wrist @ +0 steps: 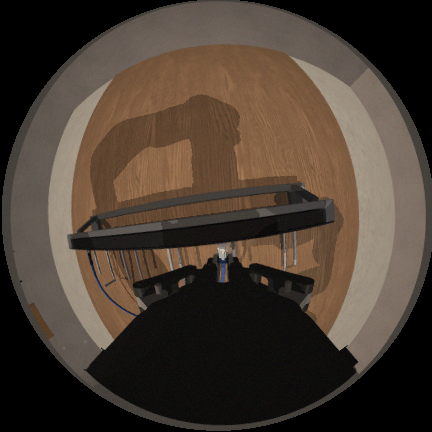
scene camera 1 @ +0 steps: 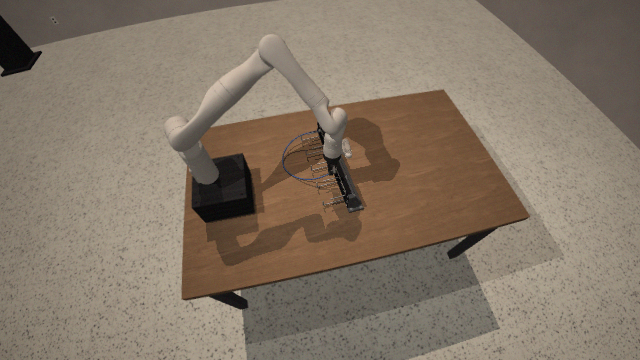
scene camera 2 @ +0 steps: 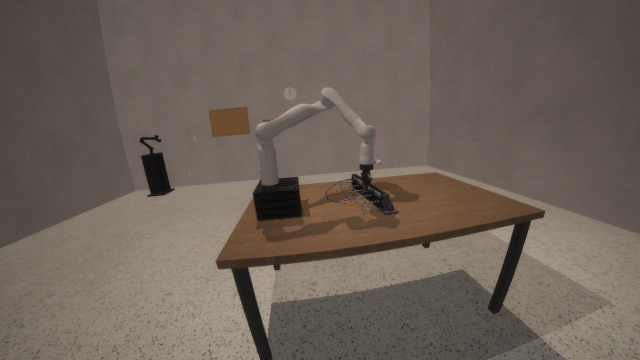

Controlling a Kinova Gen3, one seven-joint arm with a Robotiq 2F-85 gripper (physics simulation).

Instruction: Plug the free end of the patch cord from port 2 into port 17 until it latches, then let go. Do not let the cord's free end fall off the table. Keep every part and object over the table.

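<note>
The black patch panel stands upright on the table. My gripper is shut on the clear plug at the cord's free end. The plug points at the panel's port side, and its tip meets the panel's lower edge in the wrist view. Whether it touches or enters a port cannot be told. The blue cord loops out from the gripper and back to the panel's far end. Port faces and numbers are hidden or too small to read.
Thin metal cable-holder rods stick out from the panel's port side, on both sides of my fingers in the wrist view. The black base block of the arm stands at the left end of the wooden table.
</note>
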